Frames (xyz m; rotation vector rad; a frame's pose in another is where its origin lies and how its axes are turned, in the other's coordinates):
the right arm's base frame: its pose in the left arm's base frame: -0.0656 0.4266 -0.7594 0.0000 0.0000 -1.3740
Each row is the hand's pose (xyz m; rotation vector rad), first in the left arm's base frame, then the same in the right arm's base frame.
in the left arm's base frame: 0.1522 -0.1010 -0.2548 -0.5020 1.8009 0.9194
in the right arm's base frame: 0.5600 0.1104 0.5046 -1.8231 1.2795 1.7672
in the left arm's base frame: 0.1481 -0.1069 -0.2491 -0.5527 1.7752 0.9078
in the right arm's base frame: 0.5650 0.1053 0.5103 -1.8479 1.2159 1.7630
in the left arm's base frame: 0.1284 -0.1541 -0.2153 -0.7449 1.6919 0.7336
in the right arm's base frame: 0.6074 0.0767 0.5441 -1.9173 0.9717 1.6128
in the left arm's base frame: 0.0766 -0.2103 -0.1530 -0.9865 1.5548 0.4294
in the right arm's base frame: 0.6524 0.0149 0.6064 -1.9557 0.6446 1.3396
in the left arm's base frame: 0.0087 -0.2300 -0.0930 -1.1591 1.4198 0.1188
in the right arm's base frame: 0.6585 -0.0555 0.6664 -1.9333 0.3902 1.0566
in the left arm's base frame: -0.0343 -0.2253 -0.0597 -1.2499 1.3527 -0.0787
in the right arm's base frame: 0.6454 -0.0968 0.6997 -1.9158 0.2658 0.8677
